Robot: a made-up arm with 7 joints. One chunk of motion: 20 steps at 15 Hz.
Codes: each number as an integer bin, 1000 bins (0 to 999) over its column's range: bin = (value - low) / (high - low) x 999, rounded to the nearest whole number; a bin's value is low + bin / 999 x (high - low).
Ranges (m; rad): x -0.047..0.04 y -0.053..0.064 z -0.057..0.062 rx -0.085..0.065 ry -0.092..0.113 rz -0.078..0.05
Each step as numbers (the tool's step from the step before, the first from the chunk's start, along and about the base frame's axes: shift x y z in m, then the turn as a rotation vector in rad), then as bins.
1 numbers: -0.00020 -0.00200 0.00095 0.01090 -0.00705 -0.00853
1 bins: 537 435 486 639 414 542
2 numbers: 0.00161 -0.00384 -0.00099 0.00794 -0.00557 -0.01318
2 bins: 558 420 470 619 421 506
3 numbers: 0.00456 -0.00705 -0.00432 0.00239 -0.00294 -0.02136
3 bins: 592 392 442 582 434 442
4 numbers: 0.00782 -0.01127 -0.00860 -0.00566 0.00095 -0.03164
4 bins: 629 356 406 528 453 362
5 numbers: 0.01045 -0.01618 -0.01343 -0.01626 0.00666 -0.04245
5 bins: 660 314 366 458 481 277
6 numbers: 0.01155 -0.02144 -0.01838 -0.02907 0.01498 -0.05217
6 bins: 672 269 324 372 521 202
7 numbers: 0.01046 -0.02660 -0.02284 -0.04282 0.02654 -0.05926
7 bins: 660 225 287 281 578 146
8 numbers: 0.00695 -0.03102 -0.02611 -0.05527 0.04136 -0.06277
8 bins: 619 188 259 198 650 119
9 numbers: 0.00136 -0.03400 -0.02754 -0.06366 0.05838 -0.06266
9 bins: 555 162 247 142 733 120
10 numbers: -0.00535 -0.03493 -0.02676 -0.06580 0.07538 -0.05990
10 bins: 478 154 254 128 816 141
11 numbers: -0.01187 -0.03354 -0.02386 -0.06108 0.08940 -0.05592
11 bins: 403 166 278 159 884 172
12 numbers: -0.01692 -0.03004 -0.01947 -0.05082 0.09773 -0.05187
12 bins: 345 196 315 228 925 204
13 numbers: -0.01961 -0.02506 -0.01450 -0.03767 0.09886 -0.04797
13 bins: 315 239 357 315 930 234
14 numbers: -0.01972 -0.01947 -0.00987 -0.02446 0.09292 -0.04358
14 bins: 313 286 396 403 901 269
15 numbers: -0.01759 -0.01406 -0.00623 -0.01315 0.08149 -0.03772
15 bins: 338 332 426 479 845 314
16 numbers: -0.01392 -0.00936 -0.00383 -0.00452 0.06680 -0.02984
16 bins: 380 373 446 536 774 376
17 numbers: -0.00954 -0.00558 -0.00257 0.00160 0.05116 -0.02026
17 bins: 430 405 457 577 698 451
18 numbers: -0.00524 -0.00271 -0.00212 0.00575 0.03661 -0.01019
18 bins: 480 429 461 604 627 529
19 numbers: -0.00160 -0.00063 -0.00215 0.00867 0.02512 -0.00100
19 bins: 521 447 460 624 571 601
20 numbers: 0.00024 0.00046 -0.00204 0.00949 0.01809 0.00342
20 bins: 542 456 461 629 536 635
